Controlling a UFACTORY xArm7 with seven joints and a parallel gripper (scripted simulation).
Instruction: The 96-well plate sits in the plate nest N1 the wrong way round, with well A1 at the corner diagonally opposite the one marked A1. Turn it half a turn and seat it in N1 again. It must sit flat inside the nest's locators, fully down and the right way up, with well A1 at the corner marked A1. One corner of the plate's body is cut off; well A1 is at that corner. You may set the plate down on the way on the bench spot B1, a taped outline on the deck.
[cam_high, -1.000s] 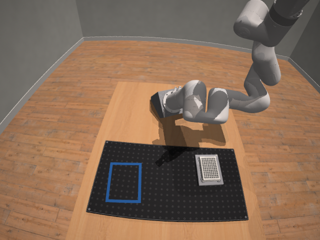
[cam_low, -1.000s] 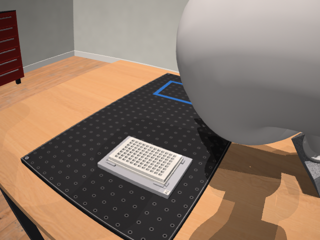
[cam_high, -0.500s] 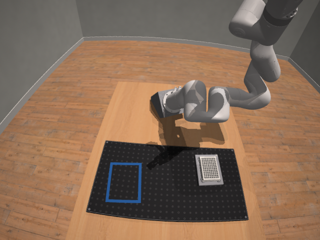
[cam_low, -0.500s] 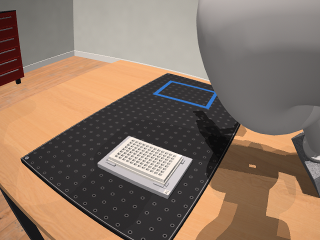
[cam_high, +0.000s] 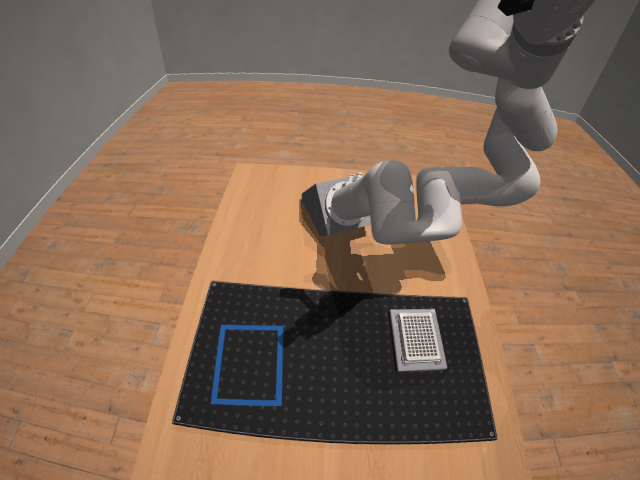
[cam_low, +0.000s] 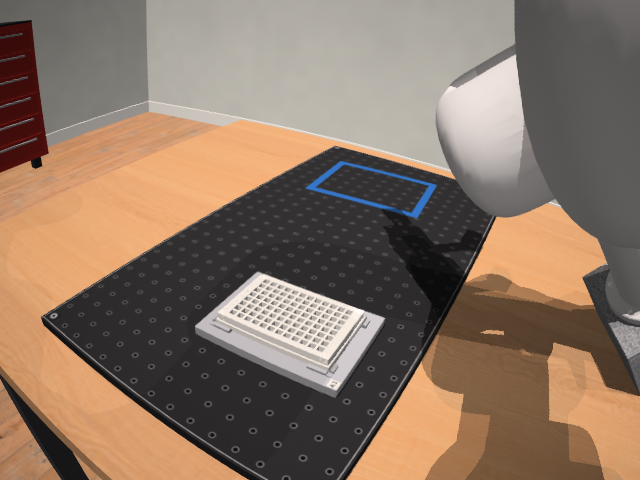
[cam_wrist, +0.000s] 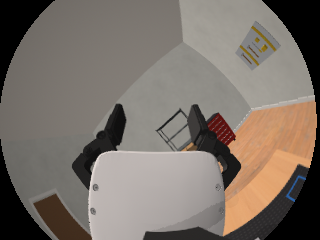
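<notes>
Now: the white 96-well plate 770 mm below my hand, 60 mm to the left of it and 50 mm behind it. From my hand the other things lie so: grey plate nest N1 (780 mm below, 60 mm to the left, 50 mm behind); then A1 label (770 mm below, 140 mm behind, 90 mm to the left).
</notes>
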